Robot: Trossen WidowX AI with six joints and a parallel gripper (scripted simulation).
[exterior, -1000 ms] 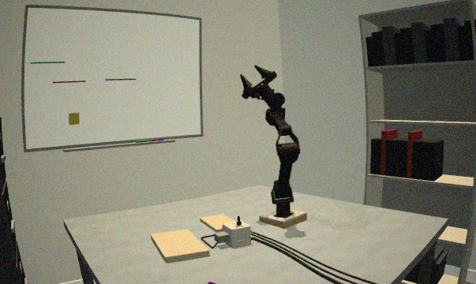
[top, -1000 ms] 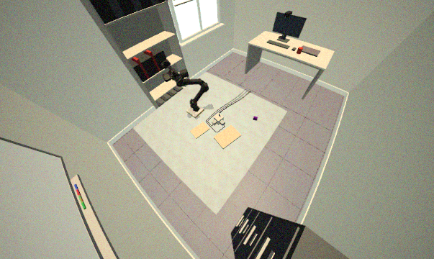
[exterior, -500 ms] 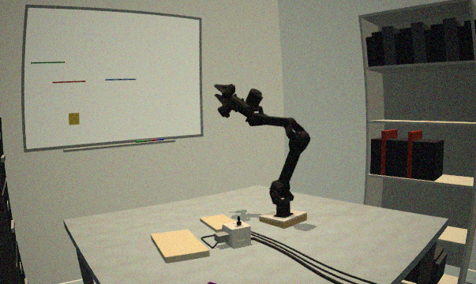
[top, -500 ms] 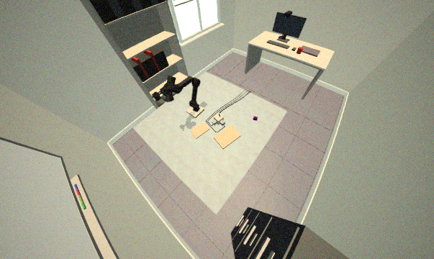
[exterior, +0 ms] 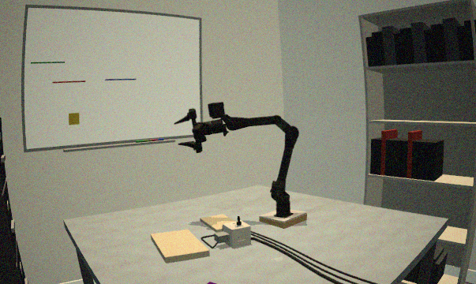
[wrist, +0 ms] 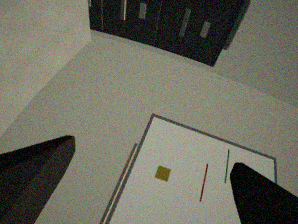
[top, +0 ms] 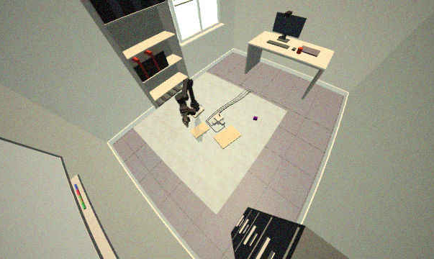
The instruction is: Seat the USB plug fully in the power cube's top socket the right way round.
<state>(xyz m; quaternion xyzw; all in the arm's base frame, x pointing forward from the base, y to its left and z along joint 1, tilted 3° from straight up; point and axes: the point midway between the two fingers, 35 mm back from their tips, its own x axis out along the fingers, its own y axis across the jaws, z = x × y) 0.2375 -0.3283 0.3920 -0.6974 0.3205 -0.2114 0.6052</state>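
Now: the dark USB plug 380 mm to the left of my gripper tip, 310 mm below it and 40 mm ahead of it. Round my gripper tip: purple cube: 570 mm to the left, 390 mm ahead, 380 mm below.
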